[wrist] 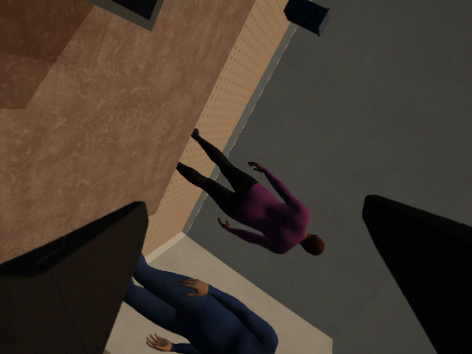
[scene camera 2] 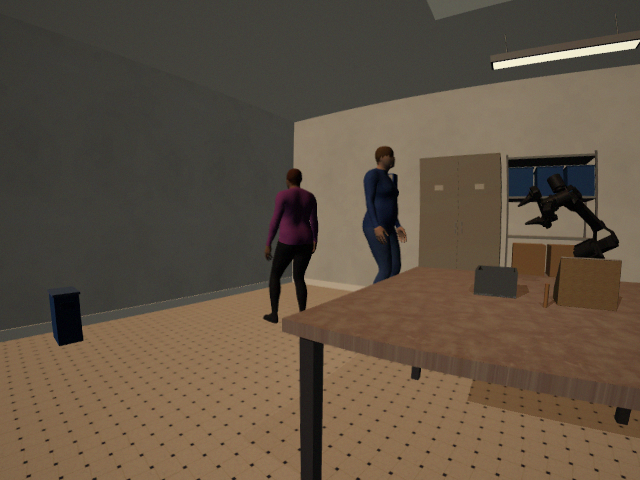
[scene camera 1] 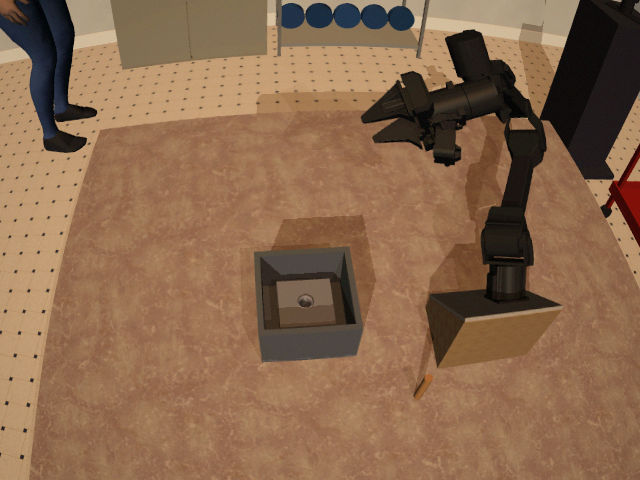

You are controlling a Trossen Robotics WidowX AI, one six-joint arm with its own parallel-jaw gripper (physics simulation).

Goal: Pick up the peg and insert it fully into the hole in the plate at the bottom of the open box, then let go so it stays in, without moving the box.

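Frame: origin at the arm's base, x ahead, y left, z up, level; centimetres.
Seen in the pictures: gripper, between the fingertips: (wrist: pixel 256 209) (scene camera 2: pixel 521 215) (scene camera 1: pixel 367 130); arm's base, origin of its link: (scene camera 2: pixel 592 275) (scene camera 1: pixel 506 298).
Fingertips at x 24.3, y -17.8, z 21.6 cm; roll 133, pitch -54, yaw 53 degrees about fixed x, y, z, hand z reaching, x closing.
Note:
Offsets run from my fingertips to a thing's top centre. "spot": to the spot under its first point. Level surfaces: height alone.
An orange-brown peg @(dy +29.0, dx -7.8, dz -24.0 cm) (scene camera 1: pixel 423 387) (scene camera 2: pixel 545 296) stands upright on the table, near the arm's wooden base block. The open grey box @(dy +11.6, dx +9.5, dz -22.2 cm) (scene camera 1: pixel 310 344) (scene camera 2: pixel 495 282) stands left of the block in scene camera 1. A corner of the box @(spot: dy +4.3, dx +16.9, dz -22.2 cm) (wrist: pixel 151 24) shows at the top left of the wrist view. Inside it lies a light plate @(dy +11.6, dx +9.5, dz -25.9 cm) (scene camera 1: pixel 290 316) with a round hole @(spot: dy +10.8, dx +9.3, dz -27.1 cm) (scene camera 1: pixel 305 300) near its middle. My gripper (scene camera 1: pixel 368 130) (scene camera 2: pixel 523 214) (wrist: pixel 256 209) is open and empty, raised high above the far part of the table, well away from the peg and the box.
The wooden base block (scene camera 1: pixel 496 338) (scene camera 2: pixel 588 283) carries the arm and stands close to the peg. The box's four walls rise around the plate. The table @(dz -32.0 cm) (scene camera 1: pixel 170 403) (scene camera 2: pixel 413 330) bears all of these. Two people stand beyond it, one in blue (scene camera 2: pixel 382 206) and one in purple (scene camera 2: pixel 294 217).

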